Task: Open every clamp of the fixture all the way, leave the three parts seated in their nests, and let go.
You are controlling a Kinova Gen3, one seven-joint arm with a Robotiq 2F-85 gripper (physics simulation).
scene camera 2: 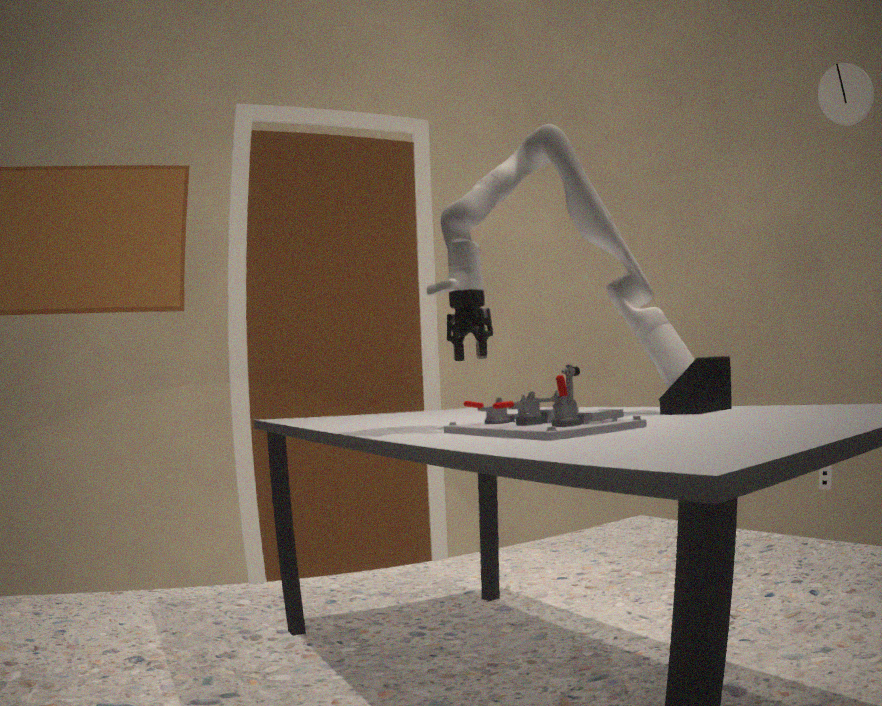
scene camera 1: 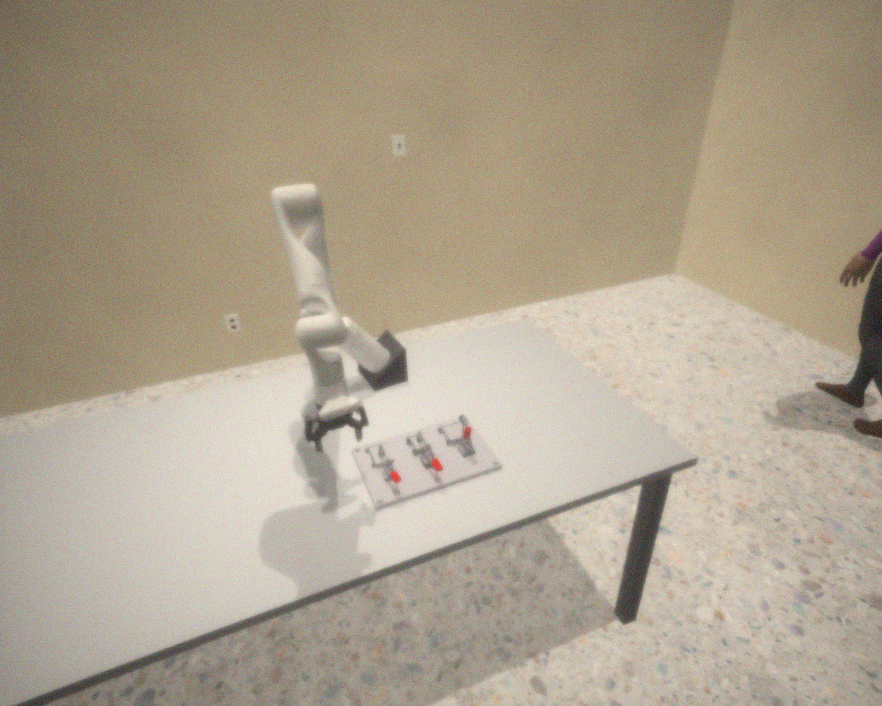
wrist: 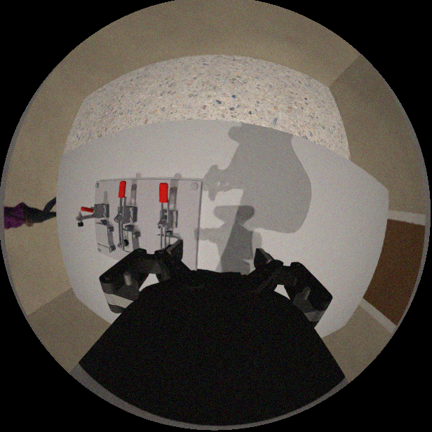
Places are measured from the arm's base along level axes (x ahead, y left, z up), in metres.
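Where they show: gripper, fingertip midpoint: [scene camera 2: 470,359] [scene camera 1: 340,445]; arm's base at its link origin: [scene camera 2: 686,382] [scene camera 1: 378,361].
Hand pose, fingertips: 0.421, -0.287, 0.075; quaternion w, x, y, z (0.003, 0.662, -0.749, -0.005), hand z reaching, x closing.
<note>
Each offset is from my fingertips to the top centre of the thing, as dx, dy, dz. "pt": to the spot under its first point. Level surfaces: height alone.
The fixture plate {+0.011, +0.223, -0.132} [scene camera 1: 414,488] [scene camera 2: 544,434] [wrist: 191,220] lies on the table with three clamps in a row. In scene camera 1, the left clamp's red handle {+0.063, +0.106, -0.081} [scene camera 1: 395,477] [scene camera 2: 473,404] [wrist: 163,192] and the middle clamp's red handle {pt +0.103, +0.208, -0.086} [scene camera 1: 436,465] [scene camera 2: 503,404] [wrist: 122,189] lie low, with their bars down over the nests. The right clamp's red handle {+0.065, +0.327, -0.042} [scene camera 1: 467,432] [scene camera 2: 561,385] [wrist: 87,209] stands up, its bar raised. The grey parts are too small to tell apart clearly from their nests. My gripper [scene camera 1: 339,441] [scene camera 2: 470,357] [wrist: 218,253] is open and empty, pointing down above the table, off the plate's left-clamp end.
The white table {dz -0.147} [scene camera 1: 588,441] [scene camera 2: 772,434] [wrist: 340,200] carries the arm's black base [scene camera 1: 386,362] [scene camera 2: 698,386] behind the fixture. The arm's shadow falls beside the plate. A person [scene camera 1: 870,338] [wrist: 25,215] stands on the floor beyond the table's end.
</note>
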